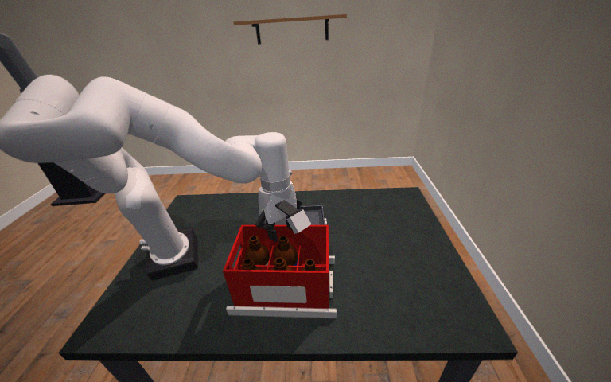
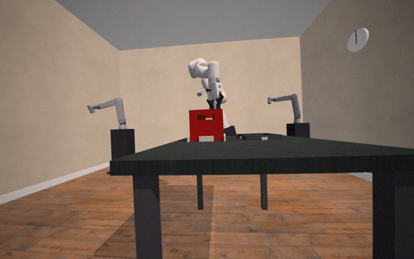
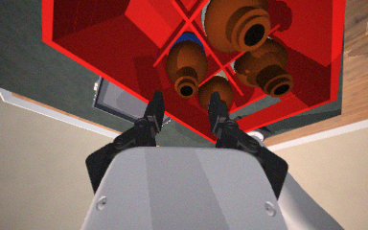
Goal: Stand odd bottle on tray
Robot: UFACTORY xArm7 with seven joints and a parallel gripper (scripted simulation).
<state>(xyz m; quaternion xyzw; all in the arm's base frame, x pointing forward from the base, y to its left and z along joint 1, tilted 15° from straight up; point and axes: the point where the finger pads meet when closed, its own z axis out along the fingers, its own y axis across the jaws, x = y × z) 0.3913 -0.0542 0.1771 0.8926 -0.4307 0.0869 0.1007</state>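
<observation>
Now: the crate 1 cm behind my hand, 4 cm to the right of it and 11 cm below it. The rest, counted from my hand: tray: 2 cm ahead, 25 cm to the left, 19 cm below.
</observation>
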